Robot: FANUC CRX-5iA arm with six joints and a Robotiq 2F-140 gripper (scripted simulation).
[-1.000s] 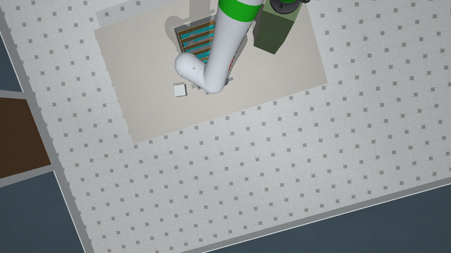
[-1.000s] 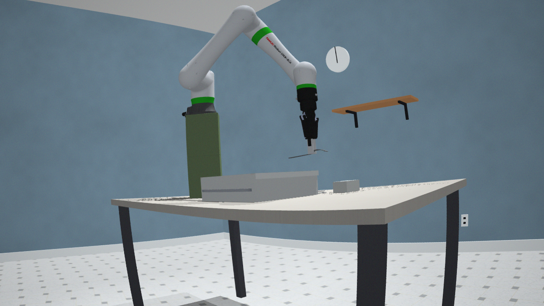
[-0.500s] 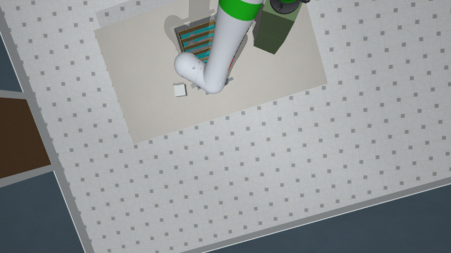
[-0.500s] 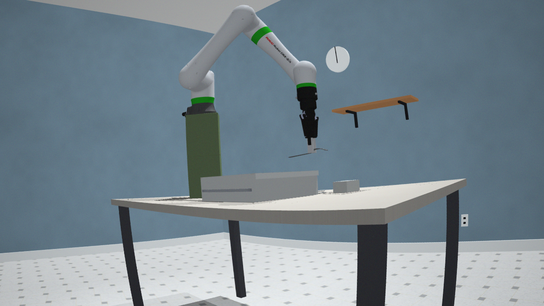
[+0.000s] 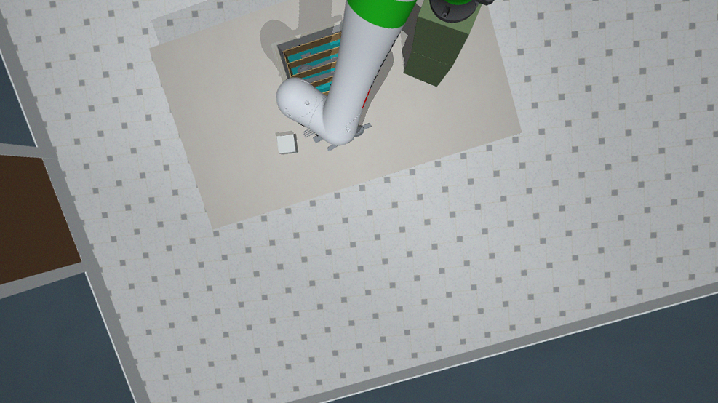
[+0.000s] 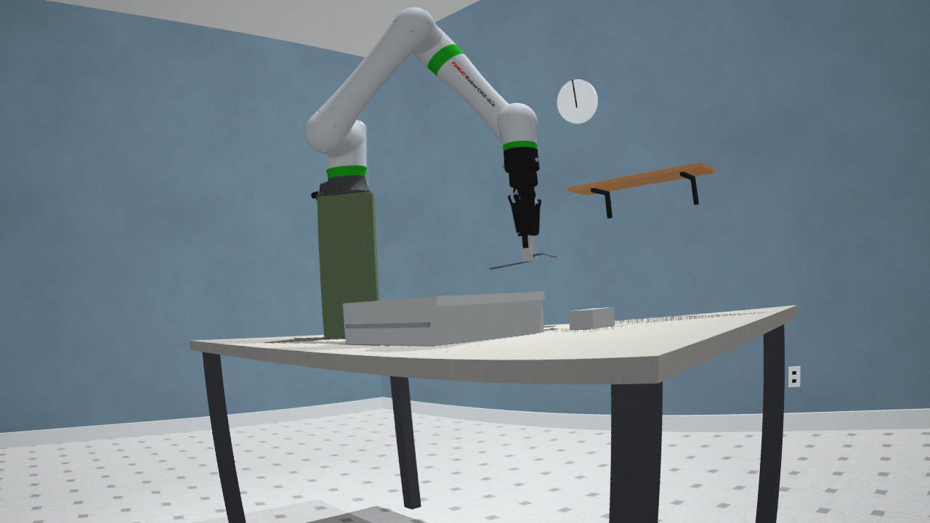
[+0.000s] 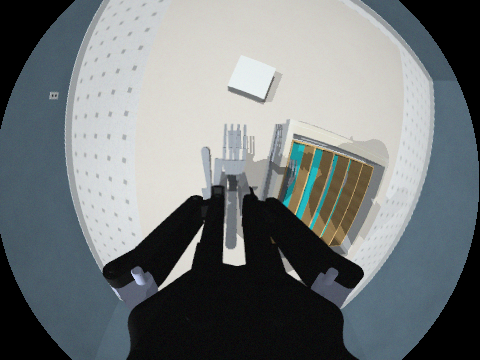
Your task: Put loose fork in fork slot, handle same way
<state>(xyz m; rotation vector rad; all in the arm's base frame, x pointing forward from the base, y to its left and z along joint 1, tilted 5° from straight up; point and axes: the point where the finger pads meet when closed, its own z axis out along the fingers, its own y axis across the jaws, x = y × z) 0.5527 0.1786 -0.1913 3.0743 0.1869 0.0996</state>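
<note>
Now: the cutlery tray 7 cm behind my hand, 26 cm to the right of it and 16 cm below it. Also, from my hand: white box: 19 cm ahead, 1 cm to the right, 19 cm below.
</note>
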